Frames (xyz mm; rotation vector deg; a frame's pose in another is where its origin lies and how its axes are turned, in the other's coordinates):
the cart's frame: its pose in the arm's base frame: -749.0 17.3 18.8 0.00 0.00 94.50
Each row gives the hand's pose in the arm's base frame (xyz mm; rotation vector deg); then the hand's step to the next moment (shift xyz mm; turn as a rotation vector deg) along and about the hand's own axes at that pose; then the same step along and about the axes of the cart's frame.
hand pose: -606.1 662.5 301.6 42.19 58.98 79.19
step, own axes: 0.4 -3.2 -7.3 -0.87 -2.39 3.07
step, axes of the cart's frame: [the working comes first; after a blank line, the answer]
step, axes of the arm's base frame: -5.3 -1.0 -5.9 3.86 -0.62 -0.77

-0.6 5.3 -5.9 -0.92 -3.80 -0.77
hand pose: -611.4 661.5 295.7 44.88 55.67 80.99
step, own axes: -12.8 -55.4 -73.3 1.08 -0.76 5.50
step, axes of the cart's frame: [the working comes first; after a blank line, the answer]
step, axes of the arm's base frame: -40.8 -22.9 -80.1 5.18 1.65 1.57

-19.7 42.5 -80.1 1.24 -5.29 1.57
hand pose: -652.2 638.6 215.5 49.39 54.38 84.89
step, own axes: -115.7 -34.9 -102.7 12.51 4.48 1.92
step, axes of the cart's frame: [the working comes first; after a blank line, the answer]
step, axes of the arm's base frame: -66.0 -123.1 -75.1 -1.48 12.37 5.00

-117.5 75.5 -75.1 12.45 0.50 5.00
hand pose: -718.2 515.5 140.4 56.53 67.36 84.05
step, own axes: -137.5 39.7 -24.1 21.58 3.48 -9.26
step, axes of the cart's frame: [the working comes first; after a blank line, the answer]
step, axes of the arm's base frame: -4.1 -141.6 31.5 -13.80 19.22 1.92

-140.9 15.2 31.5 20.25 12.25 1.92
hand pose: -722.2 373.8 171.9 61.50 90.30 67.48
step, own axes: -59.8 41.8 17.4 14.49 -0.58 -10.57
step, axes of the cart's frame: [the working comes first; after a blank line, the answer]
step, axes of the arm's base frame: 37.2 -45.8 46.3 -13.83 11.41 -0.80

-48.6 -33.5 46.3 12.46 12.89 -0.80
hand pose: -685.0 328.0 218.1 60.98 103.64 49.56
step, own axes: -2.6 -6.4 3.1 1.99 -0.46 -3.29
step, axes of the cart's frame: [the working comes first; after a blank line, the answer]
step, axes of the arm's base frame: 1.5 -4.5 -5.9 -3.68 1.16 0.31

-4.6 -1.1 -5.9 1.44 3.58 0.31
